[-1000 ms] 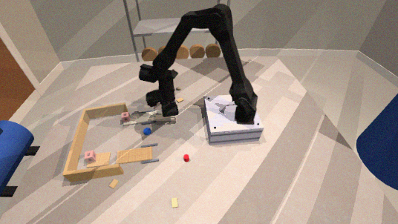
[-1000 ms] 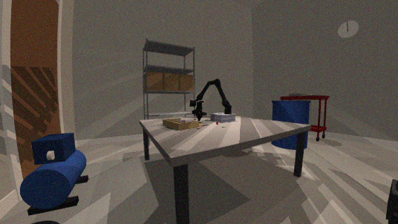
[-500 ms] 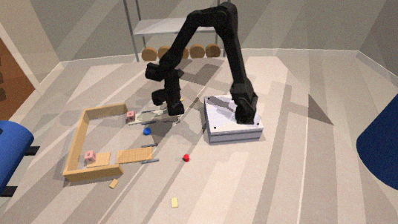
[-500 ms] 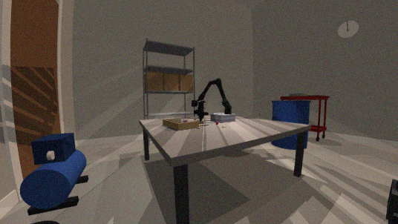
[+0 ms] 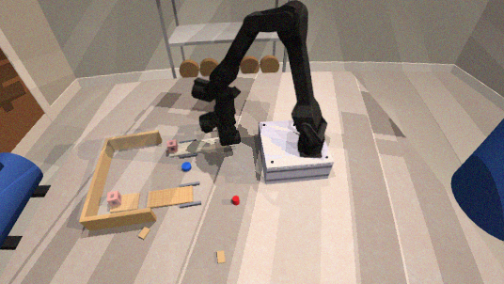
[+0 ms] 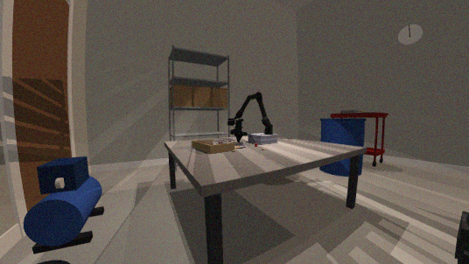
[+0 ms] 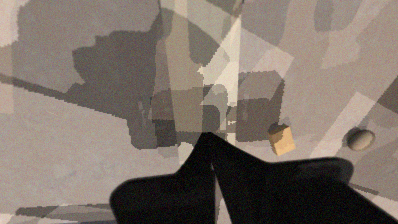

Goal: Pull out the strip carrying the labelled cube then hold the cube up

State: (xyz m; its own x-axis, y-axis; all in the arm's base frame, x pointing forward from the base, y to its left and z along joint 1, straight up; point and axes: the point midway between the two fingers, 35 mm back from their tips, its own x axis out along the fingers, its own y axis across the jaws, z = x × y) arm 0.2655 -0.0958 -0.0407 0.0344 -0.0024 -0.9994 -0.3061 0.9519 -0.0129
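Right now the blue disc is 110 mm ahead of my gripper tip and 130 mm to the left of it. Round my gripper tip: red cylinder 60 mm behind, 240 mm to the left, 10 mm above.
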